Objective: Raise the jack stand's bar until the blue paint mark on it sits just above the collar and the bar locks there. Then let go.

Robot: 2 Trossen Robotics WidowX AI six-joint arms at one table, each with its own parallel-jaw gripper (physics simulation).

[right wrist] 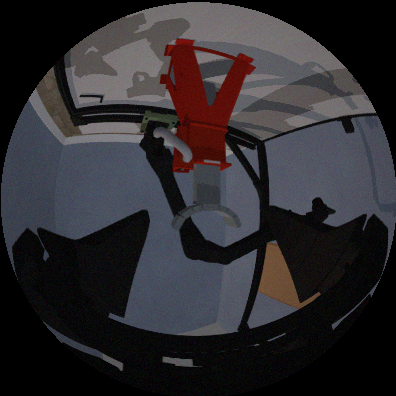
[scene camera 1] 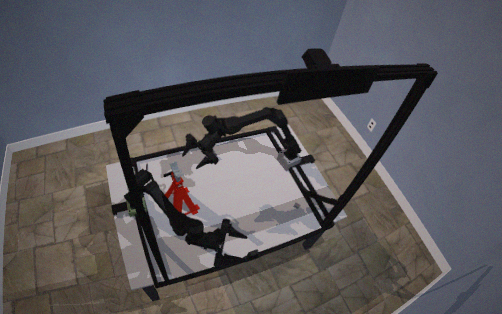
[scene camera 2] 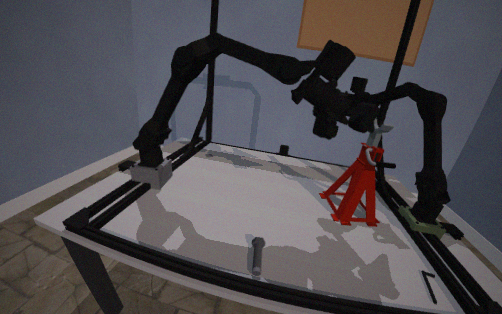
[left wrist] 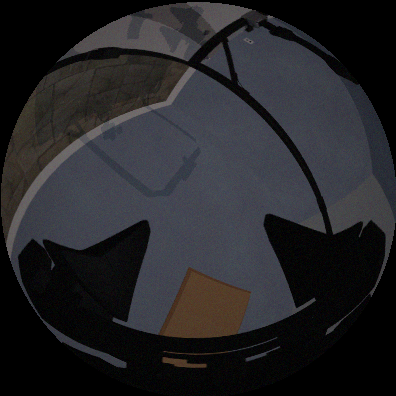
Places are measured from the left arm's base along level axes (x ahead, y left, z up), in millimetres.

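Pixels of known places: left gripper, fingertip midpoint: [right wrist: 337, 221] [scene camera 1: 244, 248] [left wrist: 208, 223]; right gripper, fingertip midpoint: [right wrist: 209, 213] [scene camera 1: 189, 162]; left arm's base at its link origin: [right wrist: 156, 126] [scene camera 2: 422, 216]; right arm's base at its link origin: [scene camera 1: 290, 155] [scene camera 2: 151, 162].
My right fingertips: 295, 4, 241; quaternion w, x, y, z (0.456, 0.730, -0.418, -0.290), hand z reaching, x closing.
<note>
Ahead of a thing's pixels: the offset from my right fingertips to its top centre, as dx, dy, dz. "pt": to the spot under its first point.
The red jack stand [scene camera 1: 182, 197] [scene camera 2: 356, 190] [right wrist: 202, 142] stands upright. Its grey bar {-65, -38, +23} [scene camera 2: 374, 136] [right wrist: 206, 182] rises a short way from the collar, topped by a curved saddle {pt -51, -28, -3} [right wrist: 205, 207]. A grey curved handle {pt -41, +17, -66} [right wrist: 172, 142] [scene camera 2: 370, 156] is at the collar's side. No blue mark can be made out on the bar. My right gripper [scene camera 1: 191, 160] [right wrist: 209, 213] is open and empty, its fingers apart on either side of the saddle in the wrist view, clear of the bar. My left gripper [scene camera 1: 245, 247] [left wrist: 208, 223] is open and empty, away from the stand, facing the wall.
A grey bolt {+198, +252, -255} [scene camera 2: 257, 255] lies near the front table edge in scene camera 2. A black hex key {-212, +226, -278} [scene camera 2: 430, 286] [right wrist: 92, 96] lies near a corner. A small grey piece {+538, -218, -281} [scene camera 1: 297, 205] lies at the right in scene camera 1. Black frame rails edge the table.
</note>
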